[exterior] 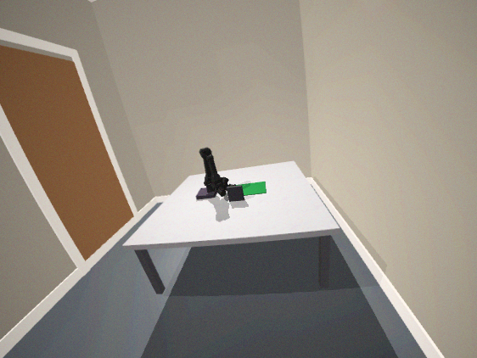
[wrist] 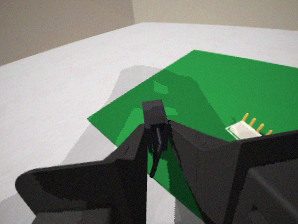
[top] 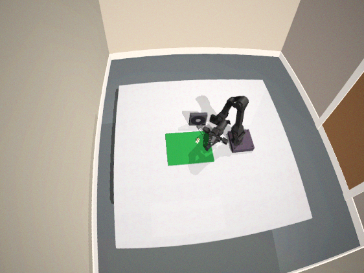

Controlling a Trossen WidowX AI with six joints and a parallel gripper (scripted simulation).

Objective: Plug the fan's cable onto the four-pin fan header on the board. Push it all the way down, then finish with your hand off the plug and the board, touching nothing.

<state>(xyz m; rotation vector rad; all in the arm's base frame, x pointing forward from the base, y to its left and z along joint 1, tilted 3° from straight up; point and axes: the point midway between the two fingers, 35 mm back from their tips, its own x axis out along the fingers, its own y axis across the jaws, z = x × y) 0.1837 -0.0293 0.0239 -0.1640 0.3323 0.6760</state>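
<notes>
Now: gripper tip 10 mm above the dark fan plug. From my gripper tip the other things lie so: green board 120 mm ahead, 50 mm below, 40 mm to the right; then square fan 210 mm to the right, 30 mm above, 10 mm ahead; then fan header 70 mm to the right, 50 mm ahead, 30 mm below.
</notes>
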